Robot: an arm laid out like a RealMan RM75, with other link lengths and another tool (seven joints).
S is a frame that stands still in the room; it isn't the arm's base.
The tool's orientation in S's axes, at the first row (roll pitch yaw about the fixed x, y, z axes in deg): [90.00, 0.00, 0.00]
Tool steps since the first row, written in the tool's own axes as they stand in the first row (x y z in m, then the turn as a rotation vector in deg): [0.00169, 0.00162, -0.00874, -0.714, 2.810, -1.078]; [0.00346, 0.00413, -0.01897, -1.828, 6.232, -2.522]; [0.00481, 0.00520, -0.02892, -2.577, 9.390, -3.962]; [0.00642, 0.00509, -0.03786, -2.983, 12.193, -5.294]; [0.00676, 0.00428, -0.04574, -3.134, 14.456, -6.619]
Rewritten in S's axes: [0.00169, 0.00874, 0.00162, -0.714, 1.078, 2.810]; [0.00346, 0.01897, 0.00413, -1.828, 2.522, 6.232]; [0.00481, 0.02892, 0.00520, -2.577, 3.962, 9.390]; [0.00642, 0.03786, 0.00509, -2.983, 5.294, 12.193]; [0.00676, 0.04574, 0.00428, -3.134, 6.619, 14.456]
